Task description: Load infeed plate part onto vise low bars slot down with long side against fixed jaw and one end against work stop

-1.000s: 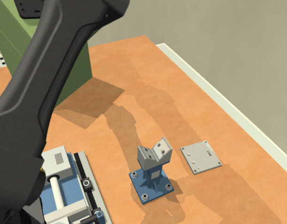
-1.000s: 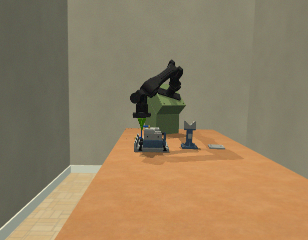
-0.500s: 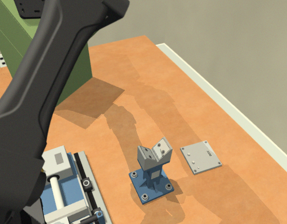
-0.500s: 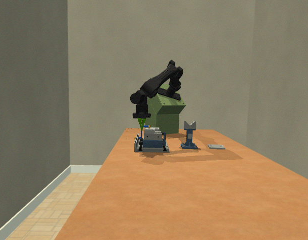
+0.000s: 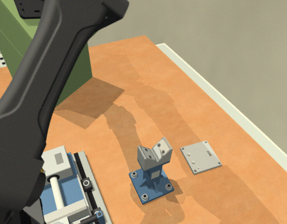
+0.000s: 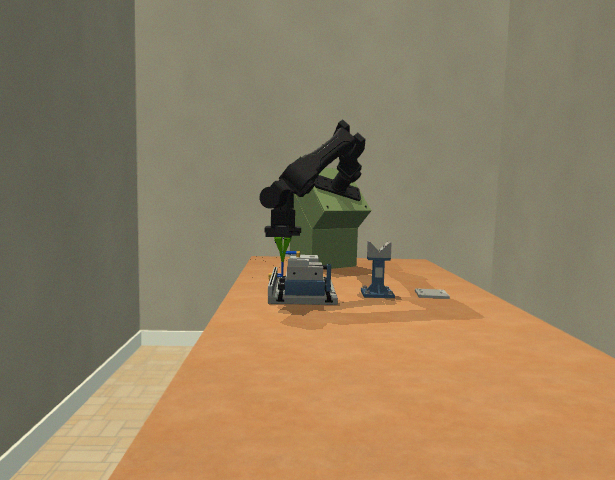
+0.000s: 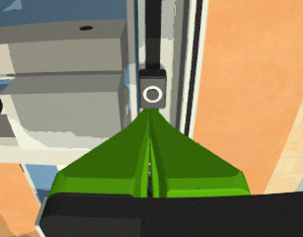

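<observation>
Right now the grey part is 40 mm to the left of my hand and 20 mm below it. Round my hand: fixed jaw 40 mm ahead, 60 mm to the left, 30 mm below; moving jaw 30 mm behind, 70 mm to the left, 30 mm below; work stop 10 mm ahead, 110 mm to the left, 20 mm below.
</observation>
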